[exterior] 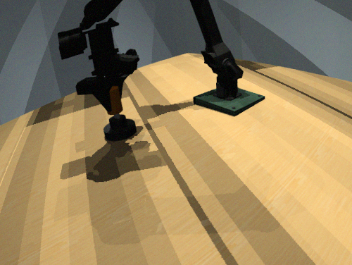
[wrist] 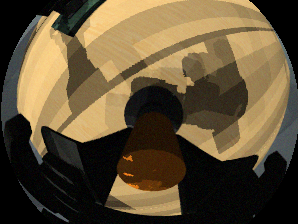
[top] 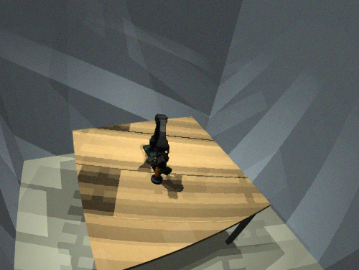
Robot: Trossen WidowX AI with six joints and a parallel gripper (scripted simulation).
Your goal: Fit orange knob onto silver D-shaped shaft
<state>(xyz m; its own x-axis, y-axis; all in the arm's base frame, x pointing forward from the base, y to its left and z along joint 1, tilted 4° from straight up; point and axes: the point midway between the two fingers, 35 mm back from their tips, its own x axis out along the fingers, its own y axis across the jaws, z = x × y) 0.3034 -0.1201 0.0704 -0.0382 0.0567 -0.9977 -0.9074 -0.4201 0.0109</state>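
My gripper tip is now 3 cm below the orange knob. Round my gripper tip: round pedestal: 4 cm below.
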